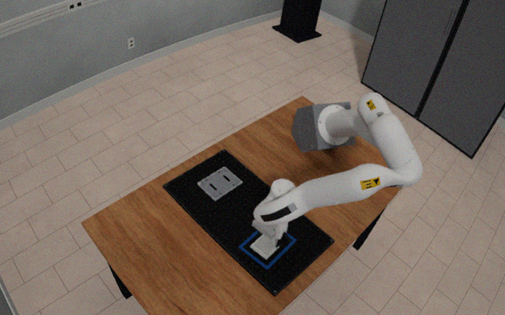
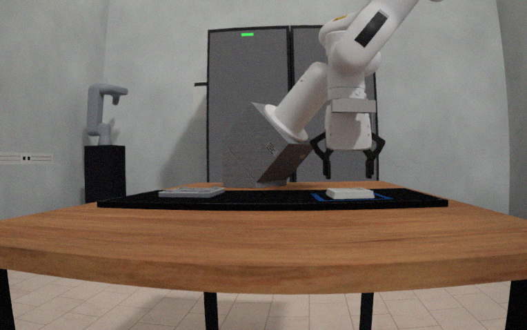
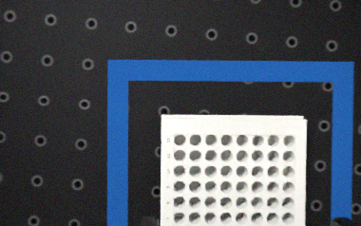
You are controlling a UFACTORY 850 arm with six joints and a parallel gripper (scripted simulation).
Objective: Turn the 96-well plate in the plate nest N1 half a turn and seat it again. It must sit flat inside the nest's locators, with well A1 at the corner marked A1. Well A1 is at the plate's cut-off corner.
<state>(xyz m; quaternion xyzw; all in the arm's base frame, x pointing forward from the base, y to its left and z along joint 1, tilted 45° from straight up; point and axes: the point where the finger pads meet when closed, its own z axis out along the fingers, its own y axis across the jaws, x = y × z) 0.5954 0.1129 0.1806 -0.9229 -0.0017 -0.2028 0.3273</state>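
Now: hand 40 mm above the white 96-well plate. The rest, counted from my hand: grey plate nest: 360 mm to the right, 40 mm below, 40 mm behind.
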